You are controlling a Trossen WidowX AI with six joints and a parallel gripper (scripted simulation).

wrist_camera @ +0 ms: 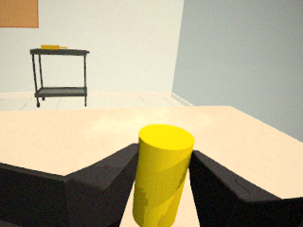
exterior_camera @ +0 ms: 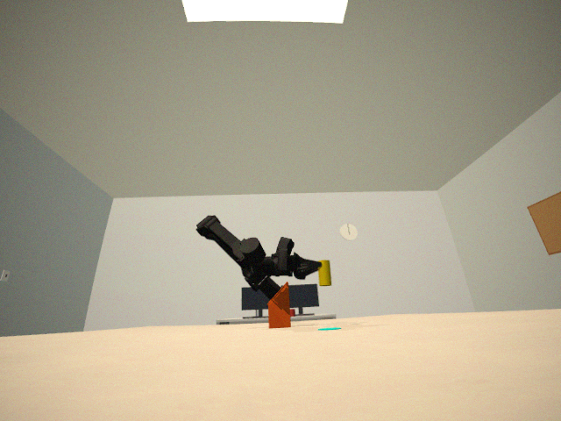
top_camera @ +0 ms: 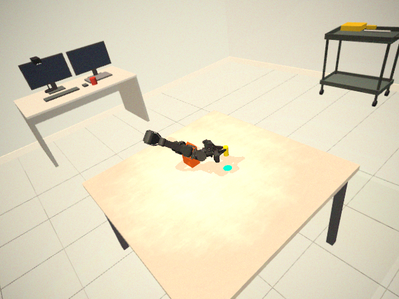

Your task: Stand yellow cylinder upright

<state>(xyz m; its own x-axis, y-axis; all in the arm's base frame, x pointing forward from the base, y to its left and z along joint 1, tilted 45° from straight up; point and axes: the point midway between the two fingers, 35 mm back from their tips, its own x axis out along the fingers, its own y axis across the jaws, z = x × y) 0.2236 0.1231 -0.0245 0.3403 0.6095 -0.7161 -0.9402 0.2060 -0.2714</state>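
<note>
Right now the cyan circle is 16 cm below my gripper tip. From my gripper tip the other things lie so: yellow cylinder: 2 cm below.
</note>
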